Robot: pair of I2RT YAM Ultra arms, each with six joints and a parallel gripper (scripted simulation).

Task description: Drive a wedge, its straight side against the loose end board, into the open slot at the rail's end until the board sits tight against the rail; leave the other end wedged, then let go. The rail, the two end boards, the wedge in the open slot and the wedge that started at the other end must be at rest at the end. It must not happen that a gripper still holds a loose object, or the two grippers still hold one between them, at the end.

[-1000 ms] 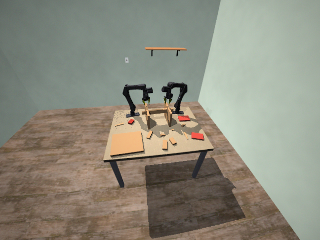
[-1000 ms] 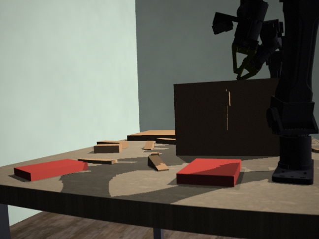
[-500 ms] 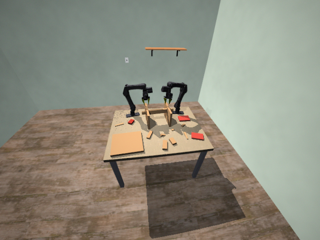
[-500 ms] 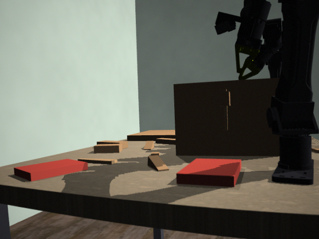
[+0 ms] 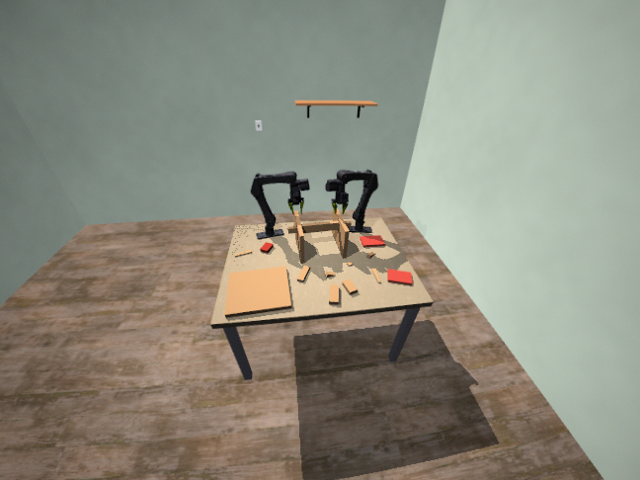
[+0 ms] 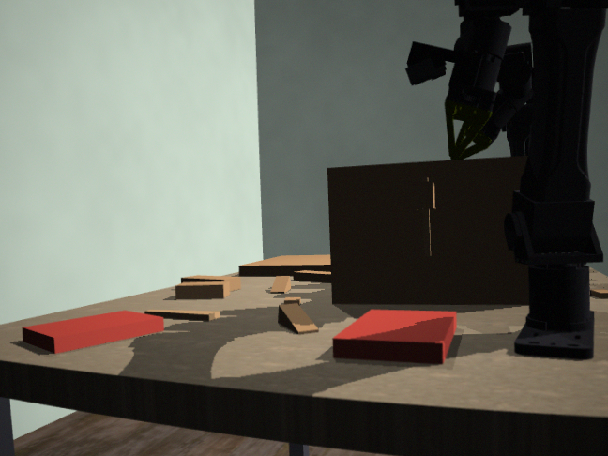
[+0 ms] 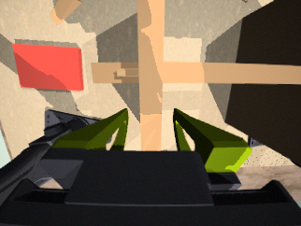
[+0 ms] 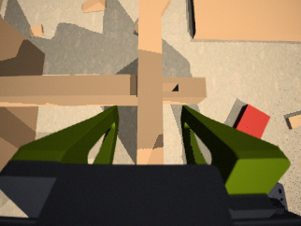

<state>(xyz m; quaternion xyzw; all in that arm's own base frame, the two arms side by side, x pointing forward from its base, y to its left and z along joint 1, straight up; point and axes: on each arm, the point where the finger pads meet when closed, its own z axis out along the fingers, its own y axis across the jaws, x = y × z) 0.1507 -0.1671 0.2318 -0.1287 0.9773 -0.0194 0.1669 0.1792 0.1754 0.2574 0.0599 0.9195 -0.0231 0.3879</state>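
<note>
My left gripper is now 14 cm to the left of the rail, 7 cm above it and 6 cm short of it. From my left hand the other things lie so: flat board (53 cm to the right, 43 cm ahead, 22 cm below).
</note>
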